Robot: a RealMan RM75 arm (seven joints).
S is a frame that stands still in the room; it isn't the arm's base.
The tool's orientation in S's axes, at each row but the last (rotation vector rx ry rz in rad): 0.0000, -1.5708, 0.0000; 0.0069, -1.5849, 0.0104; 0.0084, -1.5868, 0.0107; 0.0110, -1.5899, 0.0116; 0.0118, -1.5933, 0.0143; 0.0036, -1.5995, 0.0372; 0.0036, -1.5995, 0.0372; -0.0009, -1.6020, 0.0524; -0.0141, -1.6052, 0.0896; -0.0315, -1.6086, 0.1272; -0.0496, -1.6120, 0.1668; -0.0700, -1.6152, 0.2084
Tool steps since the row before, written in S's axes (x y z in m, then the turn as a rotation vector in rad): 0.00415, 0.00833, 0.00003, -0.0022, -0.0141, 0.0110; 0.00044, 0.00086, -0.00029, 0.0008, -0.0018, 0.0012; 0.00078, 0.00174, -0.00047, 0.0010, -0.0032, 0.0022; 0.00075, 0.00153, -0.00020, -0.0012, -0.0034, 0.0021; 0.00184, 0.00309, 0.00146, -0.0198, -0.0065, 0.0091; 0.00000, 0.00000, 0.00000, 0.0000, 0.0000, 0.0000; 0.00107, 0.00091, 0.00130, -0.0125, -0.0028, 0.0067; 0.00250, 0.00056, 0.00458, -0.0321, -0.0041, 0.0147; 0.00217, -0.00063, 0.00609, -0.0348, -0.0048, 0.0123; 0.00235, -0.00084, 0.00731, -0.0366, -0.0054, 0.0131; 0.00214, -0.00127, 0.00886, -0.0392, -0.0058, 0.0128; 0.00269, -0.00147, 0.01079, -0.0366, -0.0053, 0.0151
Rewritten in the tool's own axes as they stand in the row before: 0.00003, 0.00833, -0.00415, 0.0110, -0.0141, 0.0022; -0.00029, 0.00086, -0.00045, 0.0012, -0.0018, -0.0008; -0.00048, 0.00173, -0.00079, 0.0022, -0.0032, -0.0010; -0.00021, 0.00152, -0.00077, 0.0021, -0.0034, 0.0012; 0.00142, 0.00306, -0.00192, 0.0095, -0.0062, 0.0197; 0.00000, 0.00000, 0.00000, 0.0000, 0.0000, 0.0000; 0.00129, 0.00085, -0.00113, 0.0070, -0.0026, 0.0124; 0.00451, 0.00032, -0.00266, 0.0156, -0.0036, 0.0317; 0.00595, -0.00113, -0.00234, 0.0132, -0.0040, 0.0346; 0.00708, -0.00171, -0.00256, 0.0141, -0.0046, 0.0364; 0.00849, -0.00263, -0.00238, 0.0138, -0.0047, 0.0390; 0.01020, -0.00357, -0.00299, 0.0160, -0.0049, 0.0363
